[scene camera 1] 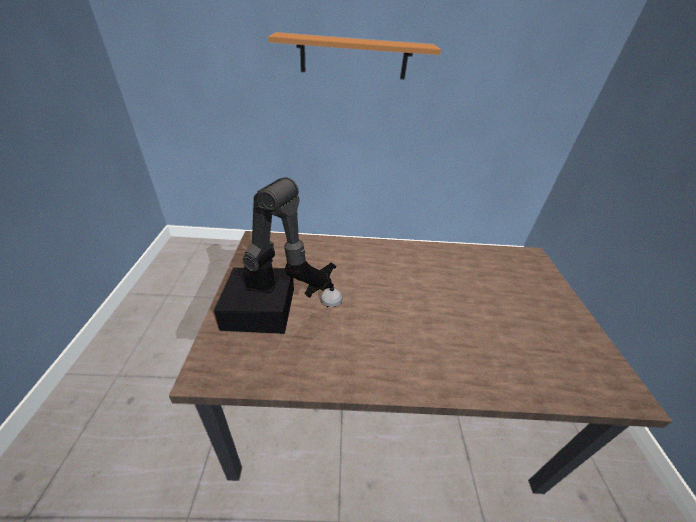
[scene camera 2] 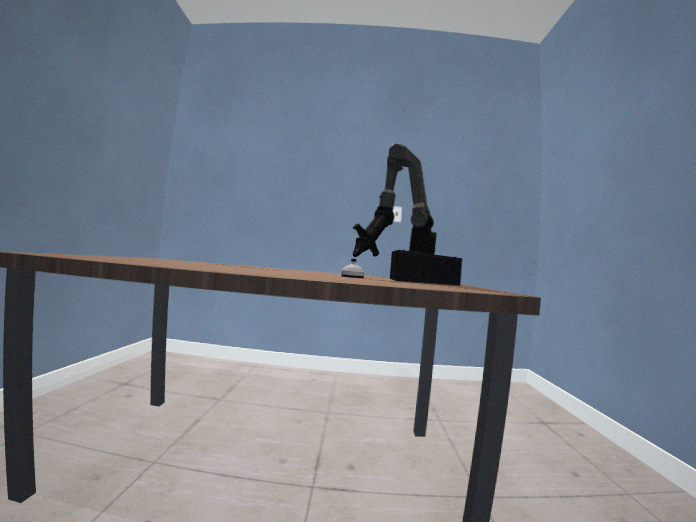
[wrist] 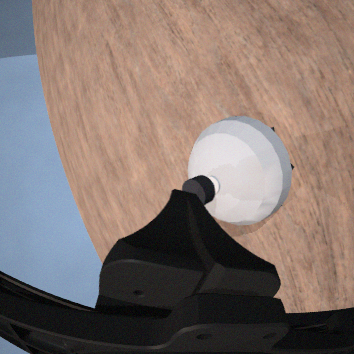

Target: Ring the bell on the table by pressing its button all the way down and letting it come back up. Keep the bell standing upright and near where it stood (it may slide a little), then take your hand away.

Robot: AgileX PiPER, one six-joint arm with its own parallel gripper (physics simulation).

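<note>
A bell with a white dome (scene camera 1: 331,298) (scene camera 2: 352,271) (wrist: 245,172) stands upright on the table (scene camera 1: 449,337) (scene camera 2: 269,280) (wrist: 130,100). Its black button (scene camera 2: 353,260) (wrist: 198,189) is up, with a bit of white stem showing below it in the wrist view. My gripper (scene camera 1: 330,287) (scene camera 2: 355,255) (wrist: 179,206) is shut, with nothing between its fingers, and is tilted down toward the bell. In scene camera 2 its tips are just above the button, with a small gap. In the wrist view the tips overlap the near edge of the button.
The arm's black base block (scene camera 1: 254,303) (scene camera 2: 425,268) stands on the table close to the bell, on the arm's side. An orange shelf (scene camera 1: 354,43) hangs on the wall high above the table.
</note>
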